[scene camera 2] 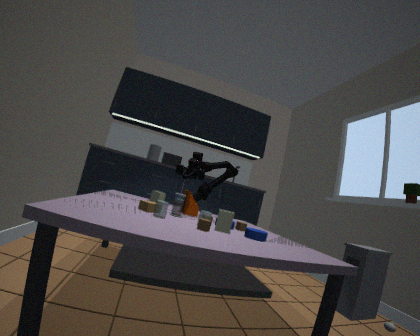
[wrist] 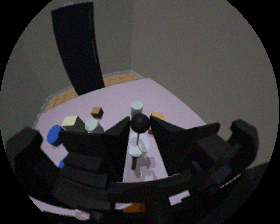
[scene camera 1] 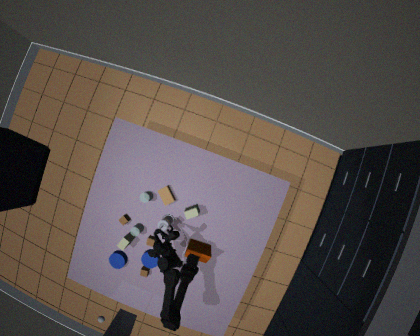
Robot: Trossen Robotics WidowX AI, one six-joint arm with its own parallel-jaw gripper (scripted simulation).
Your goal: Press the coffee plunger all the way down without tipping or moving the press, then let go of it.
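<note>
Coffee press (wrist: 138,145) visible. My gripper (wrist: 139,118), likewise.
</note>
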